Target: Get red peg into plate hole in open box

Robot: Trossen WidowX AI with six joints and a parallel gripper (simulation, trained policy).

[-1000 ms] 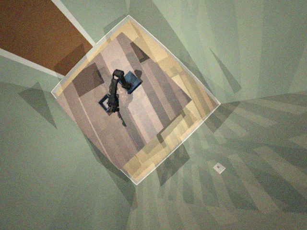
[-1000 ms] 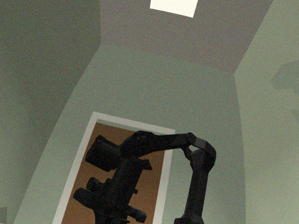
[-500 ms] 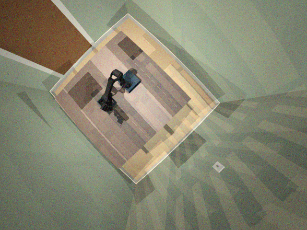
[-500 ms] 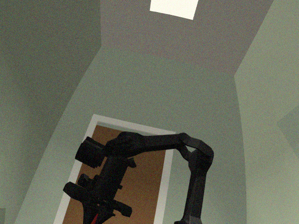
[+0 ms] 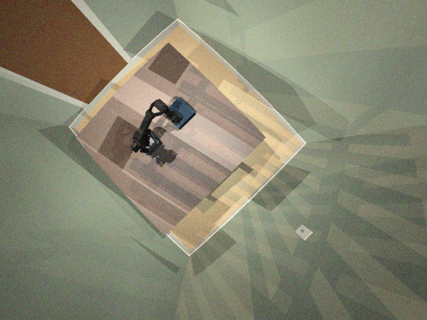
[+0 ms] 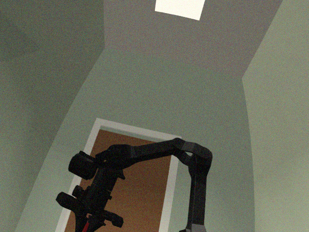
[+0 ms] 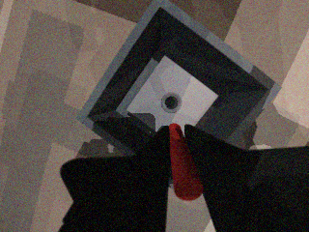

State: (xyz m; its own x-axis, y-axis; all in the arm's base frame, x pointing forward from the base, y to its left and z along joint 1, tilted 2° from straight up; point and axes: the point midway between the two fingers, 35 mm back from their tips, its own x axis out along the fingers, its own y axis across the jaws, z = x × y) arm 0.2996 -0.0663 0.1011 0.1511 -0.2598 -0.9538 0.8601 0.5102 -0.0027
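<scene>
Right now my gripper tip is 10 mm to the right of the red peg, 10 mm below it and 10 mm past it. Round my gripper tip: pale plate: 90 mm below, 20 mm to the right, 10 mm ahead; blue-grey box: 100 mm below, 20 mm to the right, 10 mm ahead.
</scene>
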